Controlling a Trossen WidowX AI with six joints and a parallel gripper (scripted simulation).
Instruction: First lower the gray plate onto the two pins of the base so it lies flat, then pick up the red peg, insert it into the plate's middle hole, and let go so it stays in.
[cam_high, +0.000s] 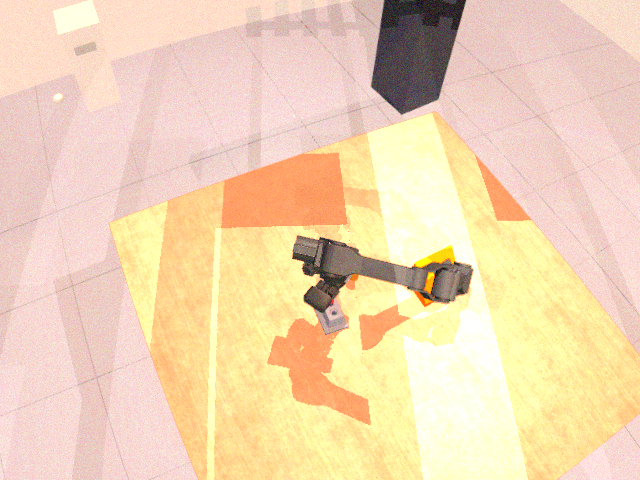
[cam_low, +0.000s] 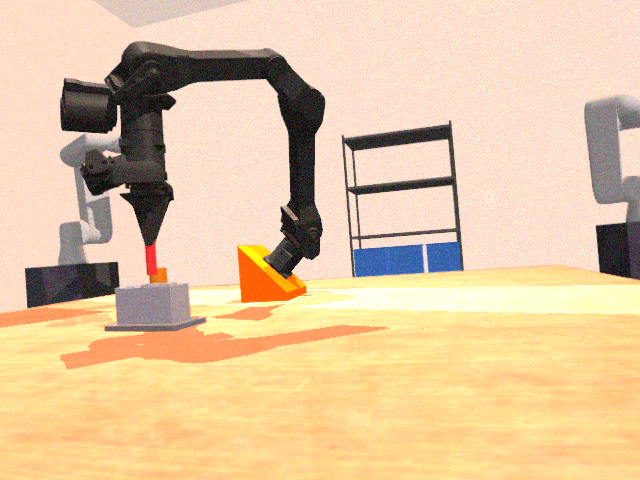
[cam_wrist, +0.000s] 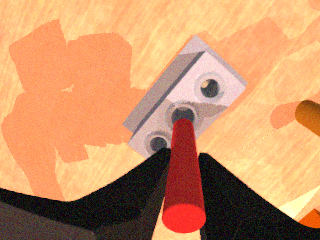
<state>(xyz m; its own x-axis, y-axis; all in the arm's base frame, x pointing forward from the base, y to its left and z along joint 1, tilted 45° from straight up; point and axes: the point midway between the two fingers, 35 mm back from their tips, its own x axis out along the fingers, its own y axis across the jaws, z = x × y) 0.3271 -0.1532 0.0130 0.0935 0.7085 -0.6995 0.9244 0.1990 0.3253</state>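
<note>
Right now my gripper tip is right at the red peg. From my gripper tip the other things lie so: orange cylinder: 13 cm behind, 7 cm below, 6 cm to the right; gray plate: 7 cm below.
</note>
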